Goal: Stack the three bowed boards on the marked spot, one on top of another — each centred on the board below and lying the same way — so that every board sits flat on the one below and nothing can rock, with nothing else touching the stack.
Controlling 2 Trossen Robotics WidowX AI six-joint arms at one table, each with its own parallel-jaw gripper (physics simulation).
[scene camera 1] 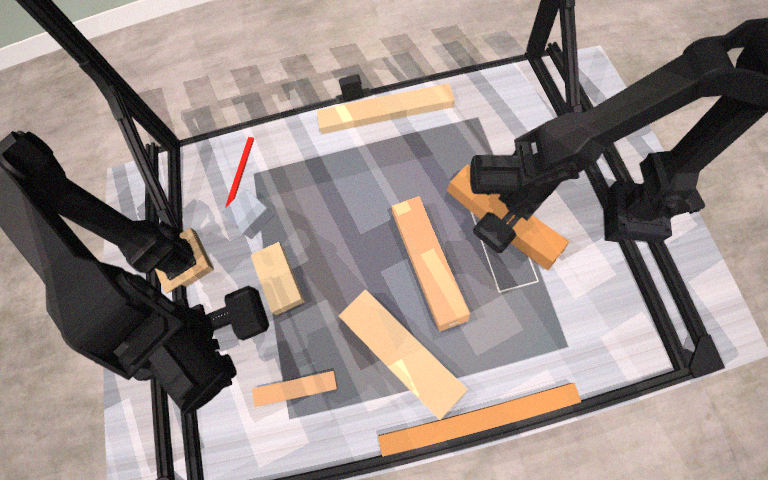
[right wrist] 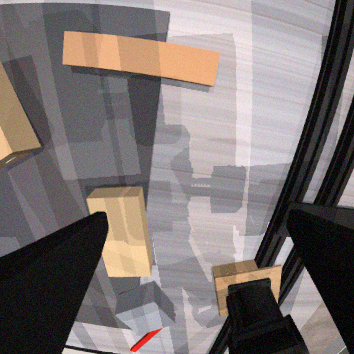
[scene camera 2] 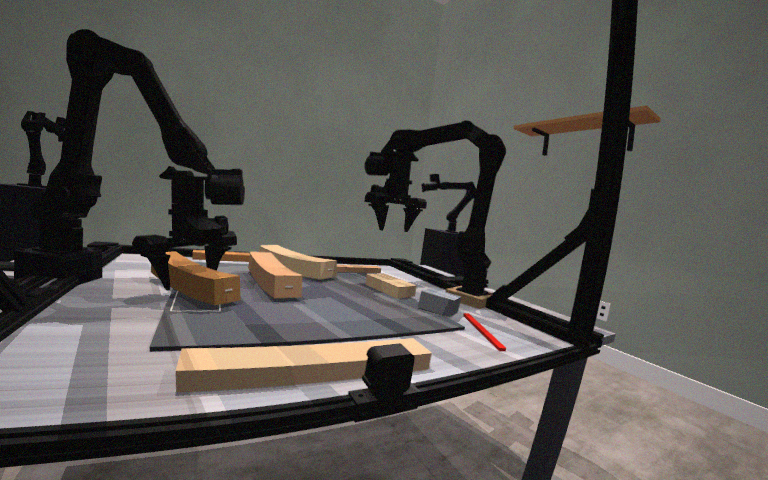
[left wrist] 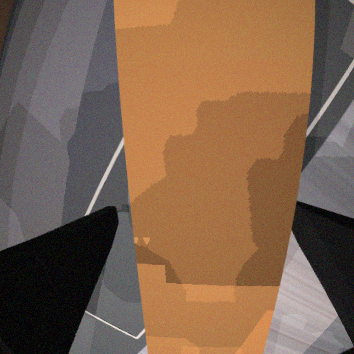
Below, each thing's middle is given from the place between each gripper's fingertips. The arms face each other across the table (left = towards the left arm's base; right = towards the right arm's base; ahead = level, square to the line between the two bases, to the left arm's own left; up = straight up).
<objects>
The orange board (scene camera 1: 535, 239) is 20 mm above my left hand and 10 mm behind it. Also, from my left hand: pale board (scene camera 1: 425, 376): 220 mm to the right, 220 mm ahead, 20 mm above; then orange plank (scene camera 1: 538, 403): 340 mm ahead, 100 mm to the right; then grey block (scene camera 1: 246, 212): 500 mm to the right, 70 mm behind, 10 mm above.
Now: the pale board 26 cm to the left of my right hand, 11 cm below it and 3 cm ahead of it. From my right hand the other things lie so: orange plank: 38 cm to the left, 15 cm ahead, 13 cm below; then orange board: 48 cm to the left, 20 cm behind, 11 cm below; then grey block: 27 cm behind, 12 cm below, 2 cm to the right.
</objects>
